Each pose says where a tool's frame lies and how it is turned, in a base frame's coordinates. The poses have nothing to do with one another.
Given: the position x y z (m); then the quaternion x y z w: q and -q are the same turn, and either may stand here.
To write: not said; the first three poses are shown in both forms.
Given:
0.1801 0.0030 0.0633 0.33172 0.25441 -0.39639 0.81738
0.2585 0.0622 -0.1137 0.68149 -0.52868 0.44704 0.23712
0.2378 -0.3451 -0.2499 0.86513 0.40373 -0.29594 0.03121
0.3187 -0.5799 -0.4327 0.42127 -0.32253 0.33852 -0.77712
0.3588 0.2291 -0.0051 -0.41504 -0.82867 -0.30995 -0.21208
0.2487 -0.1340 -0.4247 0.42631 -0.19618 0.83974 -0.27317
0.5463 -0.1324 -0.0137 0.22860 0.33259 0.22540 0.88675
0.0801 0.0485 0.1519 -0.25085 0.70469 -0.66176 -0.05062
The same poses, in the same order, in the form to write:
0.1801 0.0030 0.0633 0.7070 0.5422 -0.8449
0.2585 0.0622 -0.1137 1.8679 -1.4491 1.2253
0.2378 -0.3451 -0.2499 2.6652 1.2438 -0.9117
0.3187 -0.5799 -0.4327 -0.9113 0.6977 -0.7323
0.3588 0.2291 -0.0051 1.1527 2.3015 0.8608
0.2487 -0.1340 -0.4247 -1.1470 0.5278 -2.2594
0.5463 -0.1324 -0.0137 0.4753 0.6915 0.4686
0.0801 0.0485 0.1519 0.7636 -2.1452 2.0145

